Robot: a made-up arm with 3 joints. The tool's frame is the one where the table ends. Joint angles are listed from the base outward.
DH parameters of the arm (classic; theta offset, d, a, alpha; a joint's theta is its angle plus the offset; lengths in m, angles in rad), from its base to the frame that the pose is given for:
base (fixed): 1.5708 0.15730 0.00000 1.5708
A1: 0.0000 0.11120 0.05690 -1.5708
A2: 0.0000 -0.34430 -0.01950 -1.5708
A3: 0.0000 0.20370 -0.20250 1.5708
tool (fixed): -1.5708 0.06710 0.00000 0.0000
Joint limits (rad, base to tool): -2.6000..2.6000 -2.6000..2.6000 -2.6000..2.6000
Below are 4 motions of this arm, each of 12 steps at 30 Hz.
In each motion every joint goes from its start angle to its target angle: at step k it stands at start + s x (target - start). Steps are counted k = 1, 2, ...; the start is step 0. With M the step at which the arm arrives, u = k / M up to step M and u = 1 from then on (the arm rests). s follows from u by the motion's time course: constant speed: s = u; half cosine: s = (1 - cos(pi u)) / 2; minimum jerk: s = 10 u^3 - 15 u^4 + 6 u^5.
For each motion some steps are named. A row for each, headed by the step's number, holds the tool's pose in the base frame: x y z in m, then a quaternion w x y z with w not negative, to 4 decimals.
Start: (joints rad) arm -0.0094 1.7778 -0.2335
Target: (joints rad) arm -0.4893 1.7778 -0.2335
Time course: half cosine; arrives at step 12
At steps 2, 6, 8, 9, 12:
2: 0.3801 -0.1082 -0.1644 0.6274 0.0604 0.1064 0.7690
6: 0.3801 -0.1722 -0.1351 0.6302 -0.0050 0.1856 0.7539
8: 0.3801 -0.2060 -0.1124 0.6288 -0.0428 0.2305 0.7414
9: 0.3801 -0.2192 -0.1018 0.6276 -0.0584 0.2488 0.7354
12: 0.3801 -0.2368 -0.0858 0.6251 -0.0804 0.2745 0.7262

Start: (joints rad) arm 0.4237 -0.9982 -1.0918
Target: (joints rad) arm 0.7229 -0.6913 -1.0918
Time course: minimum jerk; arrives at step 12
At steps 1, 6, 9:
1: -0.1442 0.3258 -0.2365 0.6376 0.6042 -0.1564 -0.4516
6: -0.1529 0.3471 -0.2055 0.6138 0.6746 -0.1051 -0.3962
9: -0.1556 0.3627 -0.1825 0.5874 0.7279 -0.0702 -0.3467

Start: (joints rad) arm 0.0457 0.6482 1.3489
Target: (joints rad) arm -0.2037 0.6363 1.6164
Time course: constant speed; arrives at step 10
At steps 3, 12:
3: -0.0626 -0.0547 0.0245 0.7073 -0.6319 -0.2041 0.2423
12: -0.0864 -0.0475 0.0190 0.5829 -0.7499 -0.2030 0.2380

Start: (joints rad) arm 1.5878 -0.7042 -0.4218
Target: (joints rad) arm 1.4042 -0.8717 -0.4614
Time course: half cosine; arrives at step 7
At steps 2, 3, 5, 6, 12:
2: -0.1952 0.3679 0.1728 0.5110 0.7807 0.1916 -0.3043
3: -0.1961 0.3705 0.1696 0.5188 0.7682 0.1928 -0.3219
5: -0.1967 0.3767 0.1623 0.5338 0.7408 0.1928 -0.3594
6: -0.1966 0.3790 0.1596 0.5383 0.7315 0.1921 -0.3717
12: -0.1965 0.3799 0.1587 0.5399 0.7282 0.1917 -0.3761

